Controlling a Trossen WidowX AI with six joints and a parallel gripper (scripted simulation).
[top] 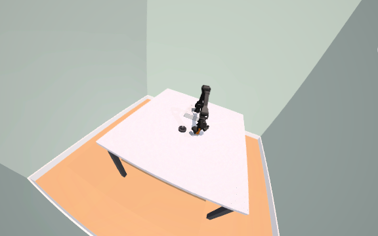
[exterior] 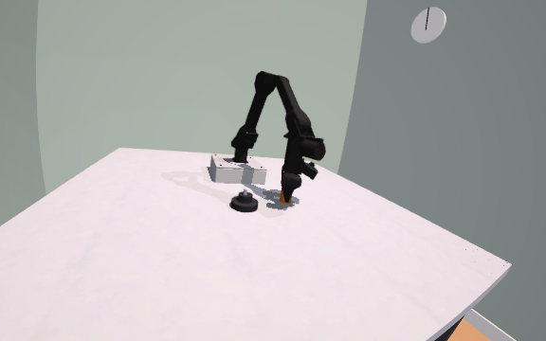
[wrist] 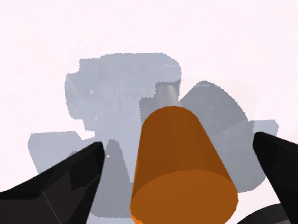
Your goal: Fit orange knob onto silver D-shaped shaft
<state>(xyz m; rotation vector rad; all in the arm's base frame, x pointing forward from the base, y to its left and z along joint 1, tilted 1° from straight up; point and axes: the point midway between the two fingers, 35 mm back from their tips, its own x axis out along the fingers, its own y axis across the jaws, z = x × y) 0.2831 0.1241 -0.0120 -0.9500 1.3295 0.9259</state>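
My gripper tip is 30 mm below the orange knob. Round my gripper tip: dark round pedestal: 160 mm to the right, 50 mm ahead, 10 mm above.
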